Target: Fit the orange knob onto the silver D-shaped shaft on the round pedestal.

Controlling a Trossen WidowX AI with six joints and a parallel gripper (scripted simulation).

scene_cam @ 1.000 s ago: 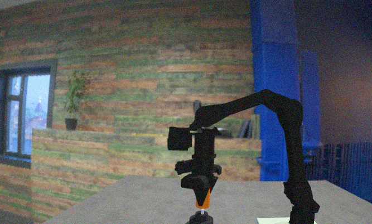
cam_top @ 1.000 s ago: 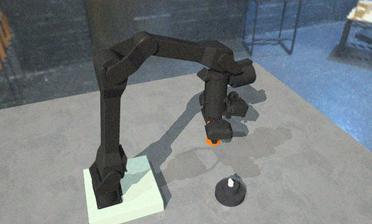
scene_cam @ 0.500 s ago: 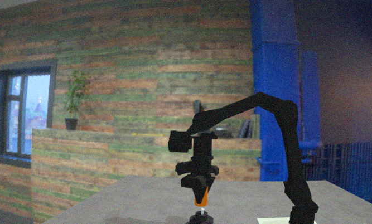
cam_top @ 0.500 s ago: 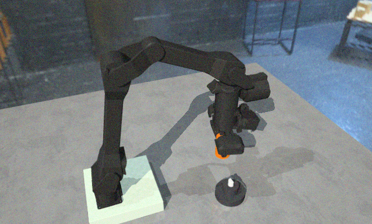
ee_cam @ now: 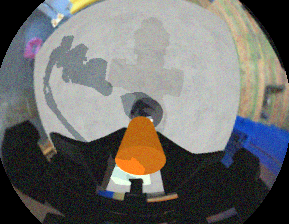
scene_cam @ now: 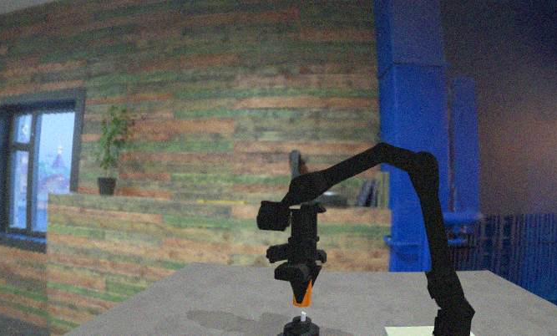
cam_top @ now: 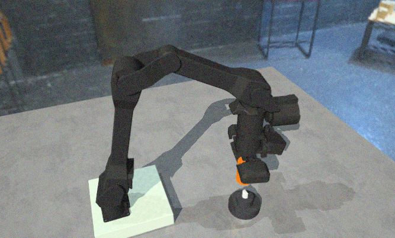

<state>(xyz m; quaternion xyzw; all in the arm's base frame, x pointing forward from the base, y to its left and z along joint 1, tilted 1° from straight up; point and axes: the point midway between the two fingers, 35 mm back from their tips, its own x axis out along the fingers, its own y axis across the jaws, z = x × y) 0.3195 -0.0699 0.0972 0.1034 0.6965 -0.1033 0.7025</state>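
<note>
Right now the round black pedestal is 7 cm below my gripper tip and 2 cm to the right of it. The rest, counted from my gripper tip: orange knob (3 cm above).
</note>
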